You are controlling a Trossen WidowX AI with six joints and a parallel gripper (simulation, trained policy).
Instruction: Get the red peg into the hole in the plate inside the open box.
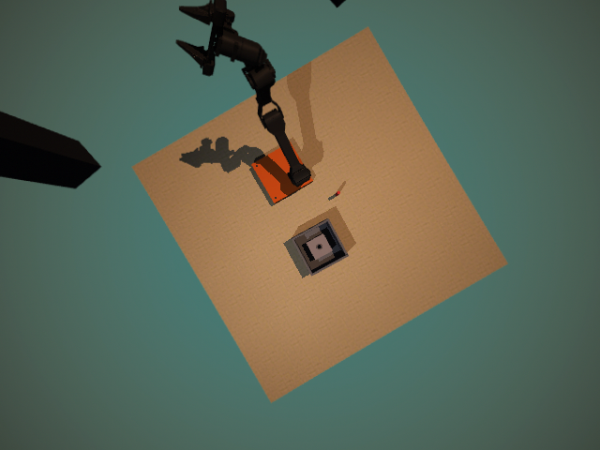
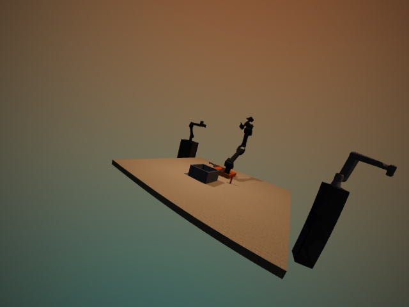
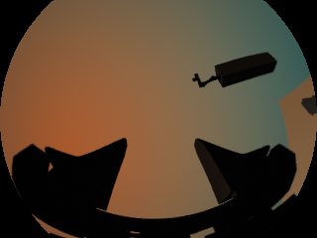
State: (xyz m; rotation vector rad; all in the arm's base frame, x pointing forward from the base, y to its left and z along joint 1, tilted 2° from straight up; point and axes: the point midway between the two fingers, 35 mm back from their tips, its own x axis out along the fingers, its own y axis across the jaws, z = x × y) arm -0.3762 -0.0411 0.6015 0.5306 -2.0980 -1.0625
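Right now my gripper tip is 580 mm short of the red peg, 130 mm to the right of it and 620 mm above it. Also, from my gripper tip: dark box: 710 mm ahead, 90 mm to the right, 630 mm below; then plate: 710 mm ahead, 90 mm to the right, 610 mm below.
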